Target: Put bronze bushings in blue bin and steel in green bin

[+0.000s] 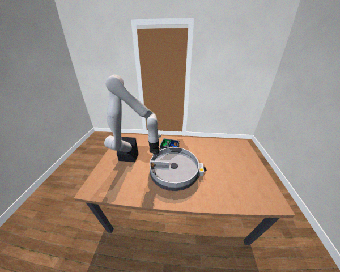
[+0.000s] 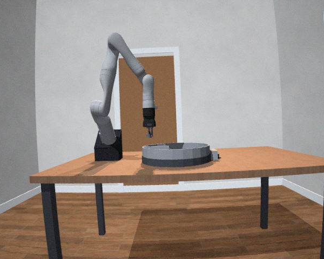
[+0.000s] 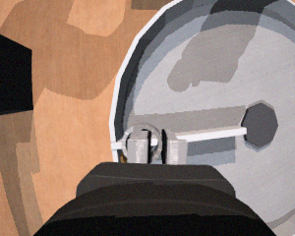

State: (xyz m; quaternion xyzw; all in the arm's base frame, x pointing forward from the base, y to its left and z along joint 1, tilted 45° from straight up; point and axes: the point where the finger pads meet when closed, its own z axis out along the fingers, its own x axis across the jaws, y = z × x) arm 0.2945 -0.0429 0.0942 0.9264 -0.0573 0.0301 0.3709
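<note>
Right now the blue bin is 33 cm to the left of my hand, 15 cm below it and 8 cm ahead of it. Also, from my hand: grey turntable 16 cm ahead, 12 cm below, 1 cm to the right.
</note>
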